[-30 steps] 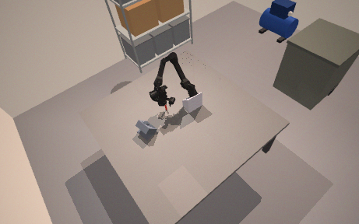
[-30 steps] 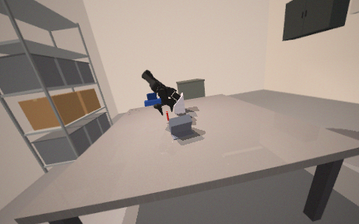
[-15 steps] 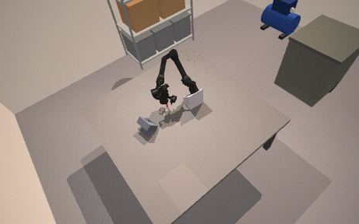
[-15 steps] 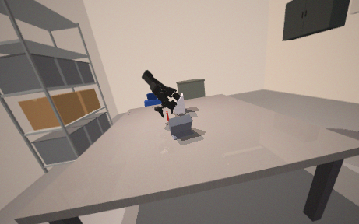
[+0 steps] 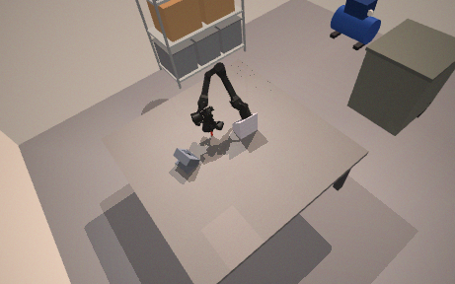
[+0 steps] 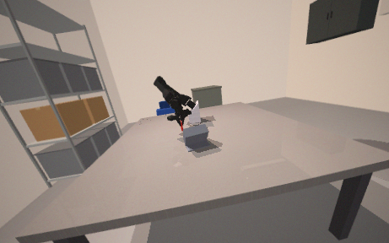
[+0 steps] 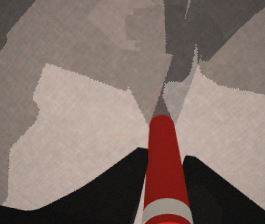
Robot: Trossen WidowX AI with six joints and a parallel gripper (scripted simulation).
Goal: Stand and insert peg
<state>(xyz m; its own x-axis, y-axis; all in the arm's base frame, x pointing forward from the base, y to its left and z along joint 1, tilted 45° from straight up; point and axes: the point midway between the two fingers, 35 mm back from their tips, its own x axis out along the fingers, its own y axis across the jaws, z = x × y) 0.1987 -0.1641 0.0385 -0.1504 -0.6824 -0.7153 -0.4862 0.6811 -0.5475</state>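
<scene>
Now: the grey sloped panel 26 cm ahead of my gripper tip, 6 cm to the left of it and 1 cm above it. Also, from my gripper tip: red peg 2 cm above.
</scene>
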